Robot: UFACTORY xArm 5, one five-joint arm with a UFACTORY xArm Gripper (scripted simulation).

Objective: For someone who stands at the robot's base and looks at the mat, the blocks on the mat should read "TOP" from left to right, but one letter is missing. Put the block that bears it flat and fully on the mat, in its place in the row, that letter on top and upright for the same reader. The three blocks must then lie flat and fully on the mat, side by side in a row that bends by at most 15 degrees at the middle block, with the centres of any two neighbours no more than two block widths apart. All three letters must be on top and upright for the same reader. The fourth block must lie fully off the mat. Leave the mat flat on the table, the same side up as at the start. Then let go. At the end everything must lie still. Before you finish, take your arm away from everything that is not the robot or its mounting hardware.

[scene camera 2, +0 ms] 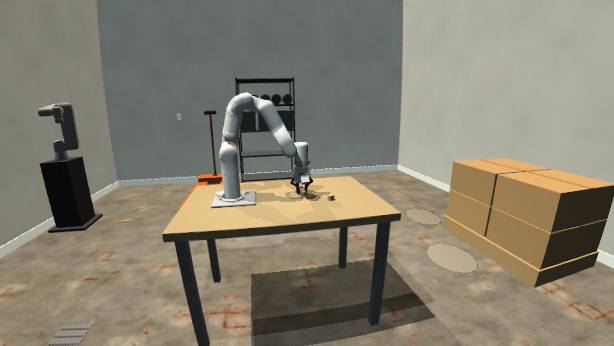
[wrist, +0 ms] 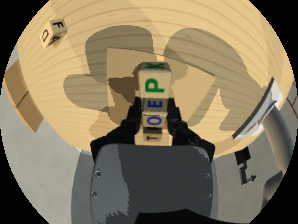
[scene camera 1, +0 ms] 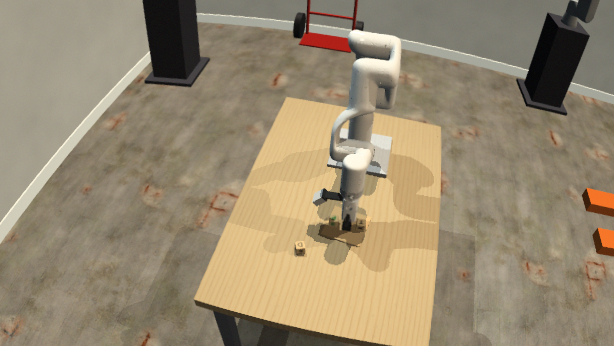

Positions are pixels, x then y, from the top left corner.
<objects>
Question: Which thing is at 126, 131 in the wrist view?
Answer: My gripper.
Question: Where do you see a mat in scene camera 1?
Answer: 354, 237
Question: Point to a mat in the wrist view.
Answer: At 190, 84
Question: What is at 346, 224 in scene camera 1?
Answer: My gripper.
</objects>
